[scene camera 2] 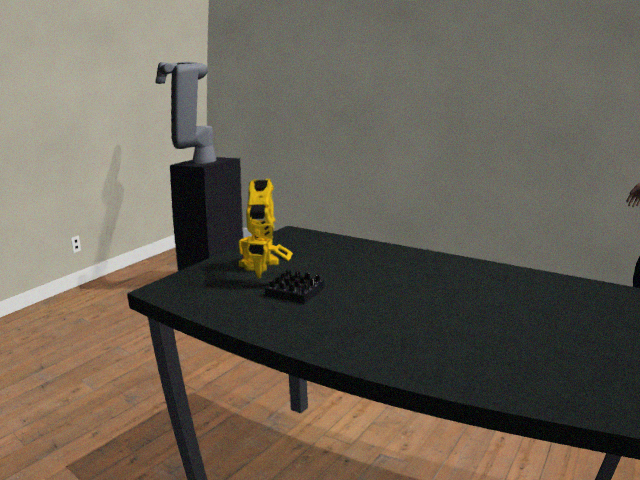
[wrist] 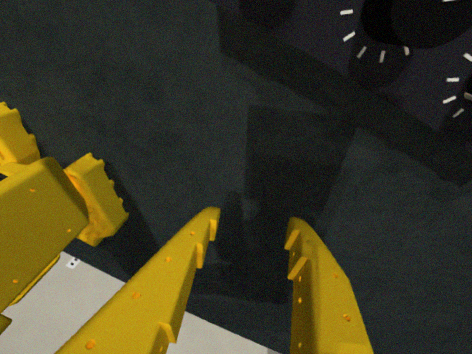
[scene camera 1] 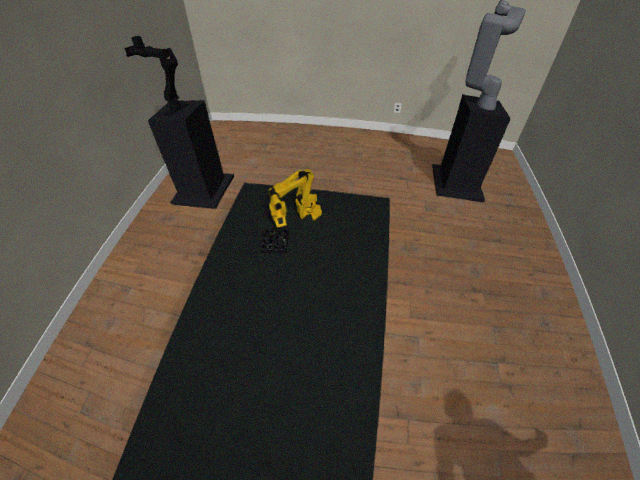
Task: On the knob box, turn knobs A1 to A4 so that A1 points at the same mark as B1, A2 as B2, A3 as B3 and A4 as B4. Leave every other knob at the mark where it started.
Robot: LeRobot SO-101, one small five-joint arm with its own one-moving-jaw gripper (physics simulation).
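Where they show: end effector, tool point: (scene camera 2: 261,270) (wrist: 218,220); arm's base, origin of the base link: (wrist: 57,160) (scene camera 1: 309,215).
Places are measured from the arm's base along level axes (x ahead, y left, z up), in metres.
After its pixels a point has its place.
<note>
The black knob box (scene camera 1: 274,241) @(x 0.190, y -0.108, z 0.022 m) (scene camera 2: 289,295) @(x 0.203, y -0.161, z 0.016 m) (wrist: 320,30) stands on the table close to my arm; part of it shows at the upper right of the wrist view. There, a large dark knob (wrist: 425,22) has white marks around its lower left side, and more marks show at the right edge. No A or B labels are readable, and the pointer directions cannot be told. My yellow gripper (scene camera 1: 280,222) @(x 0.072, y -0.100, z 0.032 m) (scene camera 2: 275,264) (wrist: 254,216) @(x 0.072, y -0.100, z 0.032 m) is open, with a V-shaped gap and nothing between its jaws. It is beside the box on the arm's side, its tips over dark table.
The dark table (scene camera 1: 279,361) @(x 0.665, y 0.029, z 0.000 m) (scene camera 2: 439,335) @(x 0.582, y -0.153, z 0.000 m) carries my arm and the box. The yellow arm base (scene camera 1: 307,207) @(x 0.016, y -0.002, z 0.067 m) (wrist: 97,200) @(x 0.009, y -0.042, z 0.015 m) is near the gripper. A grey arm (scene camera 1: 483,51) (scene camera 2: 185,103) and a black arm (scene camera 1: 169,72) stand on pedestals beyond the table.
</note>
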